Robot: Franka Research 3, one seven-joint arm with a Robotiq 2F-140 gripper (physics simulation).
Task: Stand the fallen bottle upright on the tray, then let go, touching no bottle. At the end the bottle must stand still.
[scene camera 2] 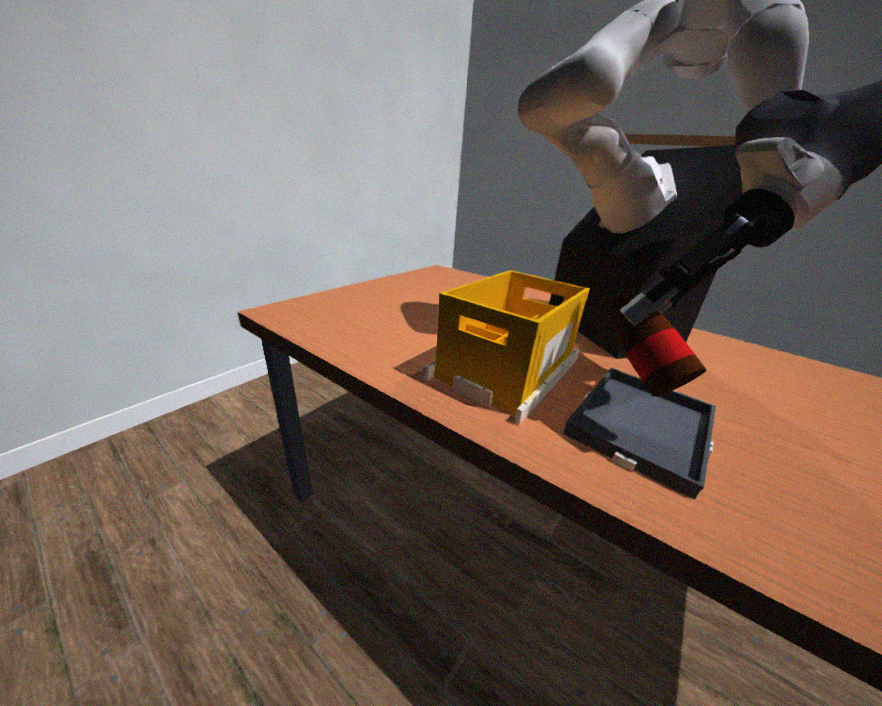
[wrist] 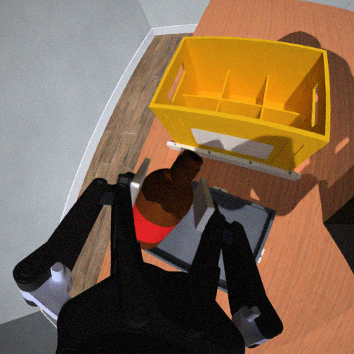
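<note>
The brown bottle with a red band is held in the air, tilted. In the scene view its base points down and to the right, over the back part of the dark tray as seen from there. In the wrist view its neck points up and to the right, toward the crate. My gripper is shut on the bottle's body, with one pad on each side. The neck is hidden in the scene view. The tray lies flat on the table, and no bottle stands on it.
A yellow crate with inner dividers stands beside the tray, with pale strips along its foot. The wooden table bears both. The table's front edge runs close to the tray.
</note>
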